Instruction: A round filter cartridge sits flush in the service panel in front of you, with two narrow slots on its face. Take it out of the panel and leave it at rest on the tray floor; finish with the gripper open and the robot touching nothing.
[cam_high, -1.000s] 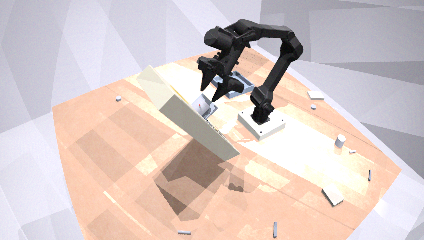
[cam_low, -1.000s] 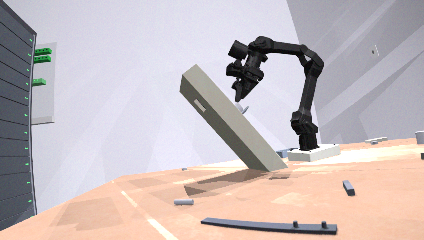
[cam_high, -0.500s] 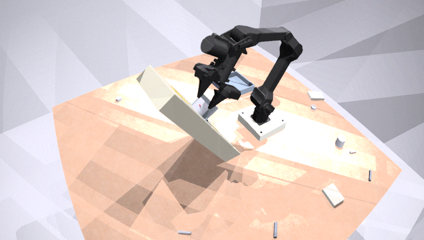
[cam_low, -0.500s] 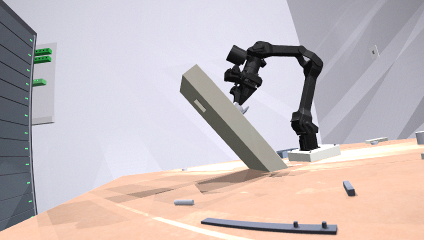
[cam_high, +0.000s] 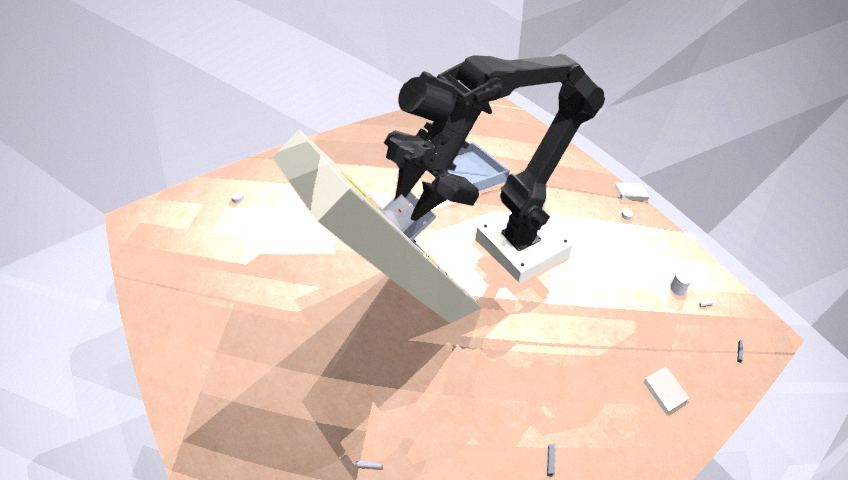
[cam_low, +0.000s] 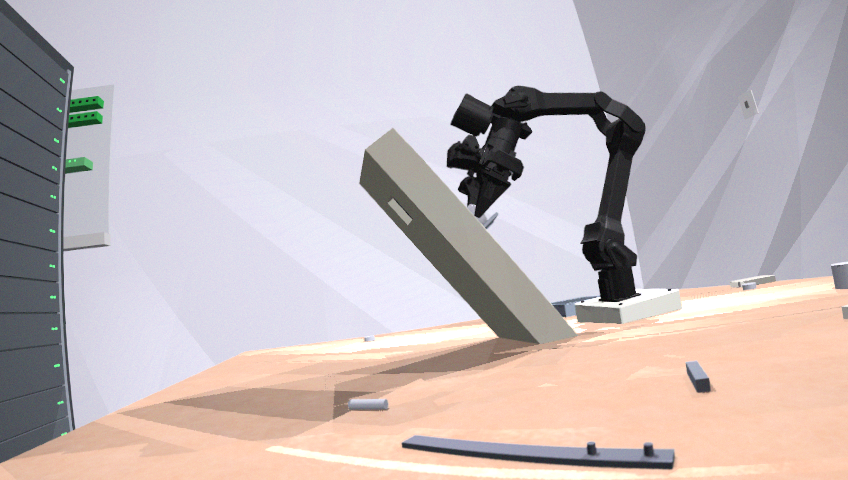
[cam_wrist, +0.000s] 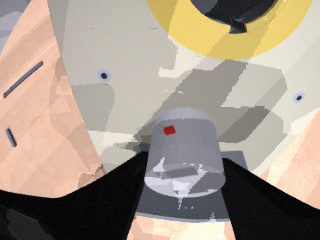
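Right now my gripper tip is 35 cm past the blue tray, 30 cm to the left of it and 21 cm above it. From my gripper tip the other things lie so: round filter cartridge right at my gripper tip.
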